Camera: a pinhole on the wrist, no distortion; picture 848 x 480 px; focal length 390.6 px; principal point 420.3 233.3 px. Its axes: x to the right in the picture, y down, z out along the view. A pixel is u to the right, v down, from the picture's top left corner.
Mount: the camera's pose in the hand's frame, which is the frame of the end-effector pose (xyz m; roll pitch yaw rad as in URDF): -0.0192 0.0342 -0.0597 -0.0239 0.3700 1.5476
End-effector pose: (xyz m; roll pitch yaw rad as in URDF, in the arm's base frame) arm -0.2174 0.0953 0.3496 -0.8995 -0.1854 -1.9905
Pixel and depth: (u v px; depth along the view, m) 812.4 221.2 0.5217
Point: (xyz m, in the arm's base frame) 0.3255 -0.2297 -0.0523
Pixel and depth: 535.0 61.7 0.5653
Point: 0.2059 -0.3443 0.3431
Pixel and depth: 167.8 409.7 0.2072
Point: -0.0401 0.1689 0.4486
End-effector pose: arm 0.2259 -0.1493 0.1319 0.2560 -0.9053 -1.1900
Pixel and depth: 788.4 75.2 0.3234
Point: 0.5394 0.1041 0.3690
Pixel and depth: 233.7 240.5 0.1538
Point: 0.1805 -0.0553 0.1806
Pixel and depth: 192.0 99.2 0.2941
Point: 0.0810 -0.0321 0.3529
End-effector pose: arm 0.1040 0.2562 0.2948 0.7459 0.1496 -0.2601
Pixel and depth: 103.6 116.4 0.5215
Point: 0.1285 -0.2914 0.5838
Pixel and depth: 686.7 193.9 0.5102
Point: 0.2699 0.4199 0.8655
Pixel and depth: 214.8 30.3 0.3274
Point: 0.2154 -0.0001 0.4930
